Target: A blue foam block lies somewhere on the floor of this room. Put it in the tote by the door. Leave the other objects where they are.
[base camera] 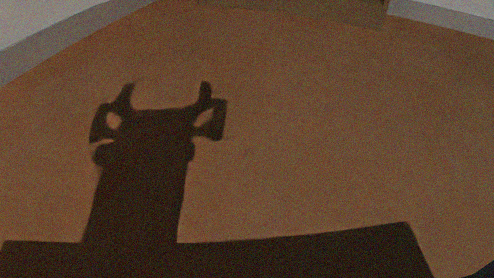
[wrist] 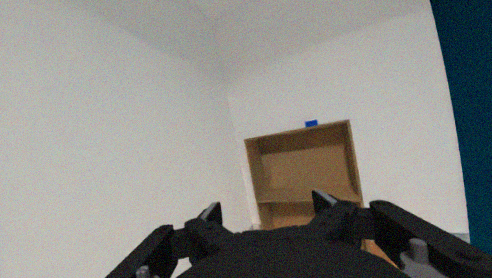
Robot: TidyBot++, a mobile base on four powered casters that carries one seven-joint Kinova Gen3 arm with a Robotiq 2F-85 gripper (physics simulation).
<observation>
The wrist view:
gripper: 266,206
brown bookshelf: 324,155
</observation>
